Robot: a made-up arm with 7 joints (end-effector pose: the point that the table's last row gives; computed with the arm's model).
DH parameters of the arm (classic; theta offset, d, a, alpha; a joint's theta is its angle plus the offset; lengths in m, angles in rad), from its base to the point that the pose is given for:
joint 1: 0 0.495 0 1.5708
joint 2: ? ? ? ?
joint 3: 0 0.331 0.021 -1.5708
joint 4: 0 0.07 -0.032 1.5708
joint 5: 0 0.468 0 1.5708
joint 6: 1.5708 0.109 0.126 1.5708
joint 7: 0 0.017 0 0
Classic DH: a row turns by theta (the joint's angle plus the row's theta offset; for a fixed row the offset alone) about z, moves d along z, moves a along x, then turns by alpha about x.
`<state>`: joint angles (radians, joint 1 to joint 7).
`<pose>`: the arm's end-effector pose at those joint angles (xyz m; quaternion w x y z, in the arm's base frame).
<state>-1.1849 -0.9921 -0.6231 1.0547 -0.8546 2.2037 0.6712</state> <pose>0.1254 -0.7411 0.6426 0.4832 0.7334 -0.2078 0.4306</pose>
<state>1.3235 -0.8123 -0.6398 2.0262 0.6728 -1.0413 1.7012</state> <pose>0.3282 0.1776 0.2124 0.7148 0.3624 -0.3900 -0.4535</pose>
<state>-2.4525 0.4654 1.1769 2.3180 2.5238 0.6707 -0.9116</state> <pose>0.1477 -0.3178 0.4015 0.1875 -0.3451 0.6146 -0.6841</pose>
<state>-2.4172 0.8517 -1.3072 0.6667 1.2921 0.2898 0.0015</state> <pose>0.0376 0.6813 1.0946 0.7489 -0.0469 -0.3245 0.5759</pose>
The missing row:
joint 2: 0 0.065 0 -1.5708
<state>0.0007 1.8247 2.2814 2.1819 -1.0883 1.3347 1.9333</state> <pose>-0.0673 0.2686 0.0113 0.1923 0.3610 0.6665 0.6233</pose>
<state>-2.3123 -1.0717 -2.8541 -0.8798 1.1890 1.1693 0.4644</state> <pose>-0.4385 -0.6409 0.5316 0.5654 0.6716 -0.4318 -0.2070</pose>
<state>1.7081 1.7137 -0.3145 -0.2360 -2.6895 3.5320 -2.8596</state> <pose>-0.0466 -0.6312 0.2953 0.8030 0.0249 -0.0501 -0.5933</pose>
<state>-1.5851 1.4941 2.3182 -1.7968 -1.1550 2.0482 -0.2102</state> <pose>-0.4153 0.0552 0.6398 0.1116 0.6023 0.1621 -0.7736</pose>
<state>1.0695 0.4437 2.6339 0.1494 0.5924 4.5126 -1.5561</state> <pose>-0.2388 -0.4419 1.0683 0.3538 -0.9039 0.2001 -0.1330</pose>
